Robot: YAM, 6 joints.
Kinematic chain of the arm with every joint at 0, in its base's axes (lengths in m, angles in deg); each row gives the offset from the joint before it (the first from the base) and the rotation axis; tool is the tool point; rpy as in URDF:
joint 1: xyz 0 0 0.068 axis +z
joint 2: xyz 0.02 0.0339 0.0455 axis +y
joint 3: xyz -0.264 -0.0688 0 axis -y
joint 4: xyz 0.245 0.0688 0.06 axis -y
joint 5: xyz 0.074 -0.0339 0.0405 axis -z
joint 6: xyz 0.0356 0 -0.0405 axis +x
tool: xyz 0 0 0 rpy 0 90 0
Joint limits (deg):
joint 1: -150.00..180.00
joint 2: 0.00..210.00
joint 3: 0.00..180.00
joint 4: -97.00..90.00
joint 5: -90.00..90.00
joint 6: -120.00..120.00
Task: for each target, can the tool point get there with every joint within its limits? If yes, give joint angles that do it. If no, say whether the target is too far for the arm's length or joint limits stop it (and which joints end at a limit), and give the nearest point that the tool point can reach.
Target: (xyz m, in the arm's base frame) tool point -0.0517 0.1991 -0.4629
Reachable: no: joint limits stop it (at a limit: joint 2) | nearest point -0.0537 0.2070 -0.3787 | short by 0.085 m
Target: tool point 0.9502 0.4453 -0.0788
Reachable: no: too far | nearest point 0.5752 0.2695 -0.0014 | short by 0.421 m
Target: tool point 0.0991 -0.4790 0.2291
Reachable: yes | joints -77.90 139.02 136.59 -75.73 5.70 29.81
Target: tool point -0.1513 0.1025 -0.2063
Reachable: yes | joints 150.32 182.57 44.76 69.68 23.39 -49.60
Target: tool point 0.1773 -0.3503 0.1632
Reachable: yes | joints -67.79 112.09 69.92 -13.99 -63.03 -31.43
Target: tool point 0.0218 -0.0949 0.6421
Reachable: yes | joints -91.74 74.98 140.65 -50.77 -43.78 -26.16
